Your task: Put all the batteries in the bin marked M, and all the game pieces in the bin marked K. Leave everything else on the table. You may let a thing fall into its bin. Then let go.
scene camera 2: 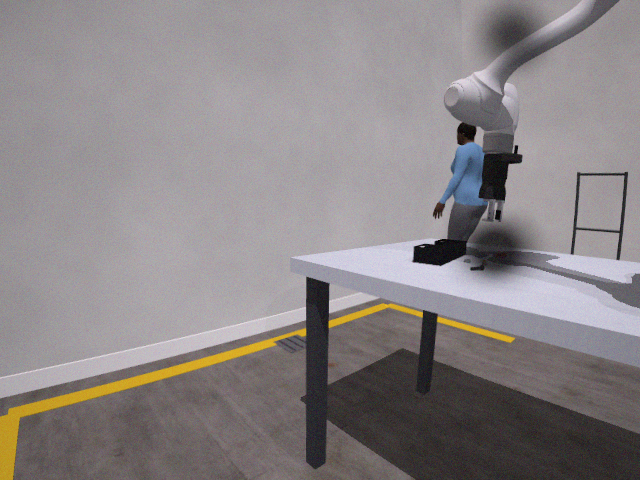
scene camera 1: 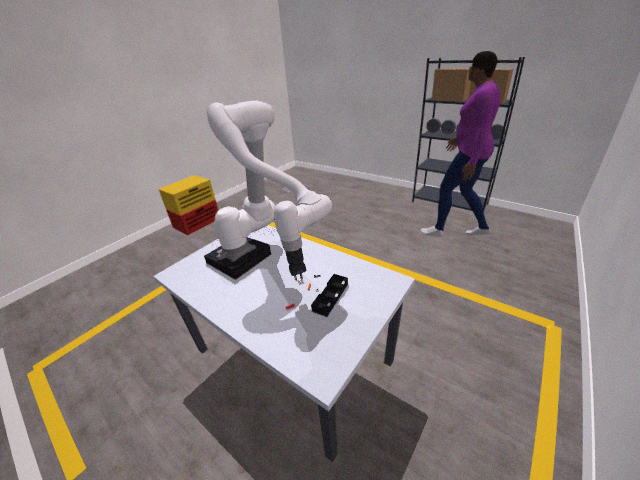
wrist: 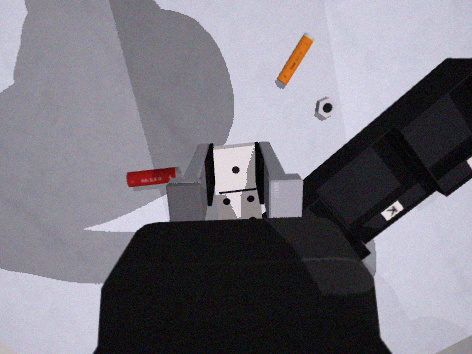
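Seen in the pictures: gripper, between the fingertips: (scene camera 2: 493,221) (scene camera 1: 298,279) (wrist: 234,161); arm's base, origin of its link: (scene camera 1: 236,250).
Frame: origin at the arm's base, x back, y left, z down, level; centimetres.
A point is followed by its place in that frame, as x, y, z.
Observation:
My gripper (scene camera 1: 299,279) @(-54.6, -0.9, -5.5) (scene camera 2: 492,219) @(-54.6, -0.9, -5.5) (wrist: 234,161) @(-54.6, -0.9, -5.5) is shut on a white domino with black dots (wrist: 235,181) @(-55.4, -1.4, -6.0) and holds it above the table. A red battery (scene camera 1: 290,306) @(-55.6, -9.9, 5.4) (wrist: 152,177) @(-55.2, -9.5, 5.3) lies on the table, left of the fingers in the wrist view. An orange battery (scene camera 1: 309,286) @(-53.4, 6.8, 5.8) (wrist: 295,59) @(-53.0, 6.9, 5.7) lies at the upper right of that view. The bin marked K (wrist: 391,210) @(-70.1, 8.4, 3.9) is the near end compartment of a black bin row (scene camera 1: 329,295) @(-66.1, 7.9, 6.0) (scene camera 2: 439,253) @(-60.8, 19.4, 3.2), right of the fingers in the wrist view. The mark M cannot be read in these views.
A hex nut (wrist: 324,108) @(-58.1, 7.3, 5.8) (scene camera 1: 317,290) @(-58.6, 7.2, 6.1) lies between the orange battery and the bin row. A small dark thing (scene camera 1: 316,275) @(-50.7, 15.8, 5.7) (scene camera 2: 477,268) @(-50.7, 16.5, 6.2) lies on the table (scene camera 1: 206,294) @(-11.5, -30.7, 6.7) (scene camera 2: 361,268) @(-71.4, 39.2, 6.7) near the bin row. A person (scene camera 1: 480,118) (scene camera 2: 467,175) stands beyond the table.

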